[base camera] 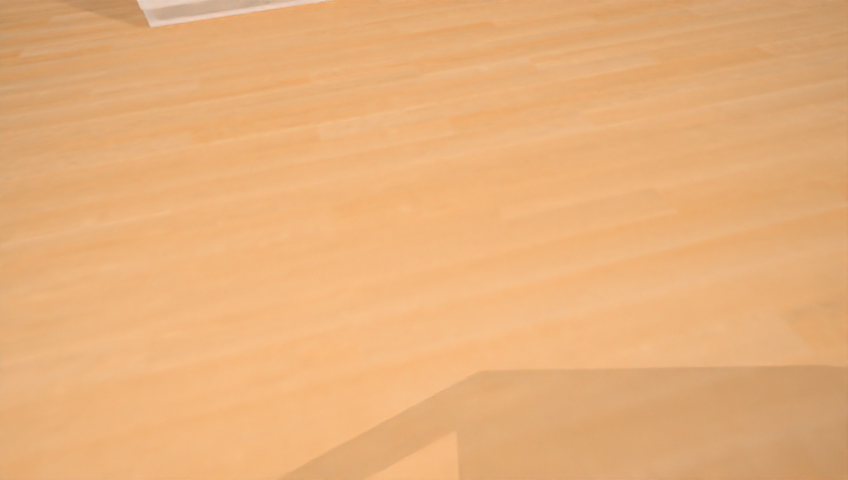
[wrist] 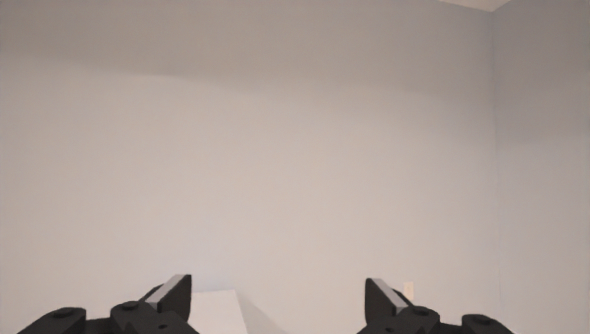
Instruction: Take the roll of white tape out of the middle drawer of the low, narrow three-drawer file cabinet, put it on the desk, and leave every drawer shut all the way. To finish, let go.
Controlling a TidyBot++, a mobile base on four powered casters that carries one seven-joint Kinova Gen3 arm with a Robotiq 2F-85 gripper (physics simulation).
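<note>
My gripper is open in the wrist view, its two dark fingers wide apart at the bottom, with bare wall showing between them. The roll of white tape does not show in either view. Neither the desk nor the three-drawer file cabinet can be made out for certain, and no drawer shows. The gripper does not show in the base camera view.
A white piece of furniture stands on the wood floor at the upper left, partly cut off. In the wrist view a white flat-topped shape stands before the grey wall. A wall outlet is at the right.
</note>
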